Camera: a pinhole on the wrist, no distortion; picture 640 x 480 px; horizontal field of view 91.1 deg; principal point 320.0 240.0 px. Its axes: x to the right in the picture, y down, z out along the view. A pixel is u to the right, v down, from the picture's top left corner.
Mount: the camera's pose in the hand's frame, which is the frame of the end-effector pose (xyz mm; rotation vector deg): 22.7 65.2 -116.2 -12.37 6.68 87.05
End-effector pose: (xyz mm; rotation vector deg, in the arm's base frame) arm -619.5 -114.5 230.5 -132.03 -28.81 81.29
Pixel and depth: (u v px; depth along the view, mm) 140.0 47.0 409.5
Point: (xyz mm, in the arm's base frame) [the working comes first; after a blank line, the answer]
In the camera's frame: -234.8 -251.8 409.5

-841.8 124.1 -52.1
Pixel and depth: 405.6 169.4 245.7
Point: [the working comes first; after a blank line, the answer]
In the camera's frame: 67.0 -55.3 245.7

-675.1 -222.0 42.6
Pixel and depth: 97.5 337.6 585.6
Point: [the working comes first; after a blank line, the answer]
In the camera's frame: -415.1 182.1 585.6

-1207.8 32.6 278.6
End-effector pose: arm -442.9 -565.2 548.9 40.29 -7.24 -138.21
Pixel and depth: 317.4 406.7 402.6
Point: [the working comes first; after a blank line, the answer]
In the camera's frame: -3.3 213.8 402.6

-351.4 -585.0 909.9
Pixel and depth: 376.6 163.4 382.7
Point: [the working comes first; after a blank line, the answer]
In the camera's frame: 69.0 -93.4 382.7

-523.0 -810.8 770.1
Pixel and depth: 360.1 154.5 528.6
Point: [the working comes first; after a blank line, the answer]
In the camera's frame: 67.5 -144.0 528.6

-611.4 -868.9 882.7
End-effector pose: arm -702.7 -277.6 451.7 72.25 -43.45 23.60
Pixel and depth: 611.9 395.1 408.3
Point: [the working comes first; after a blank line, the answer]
In the camera's frame: 379.7 201.7 408.3

-1233.9 -287.2 712.5
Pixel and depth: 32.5 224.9 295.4
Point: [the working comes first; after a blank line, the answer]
In the camera's frame: -270.5 -14.2 295.4

-673.2 -535.1 386.5
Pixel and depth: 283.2 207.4 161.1
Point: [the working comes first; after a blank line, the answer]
In the camera's frame: -18.9 -16.7 161.1

-748.7 -302.6 533.4
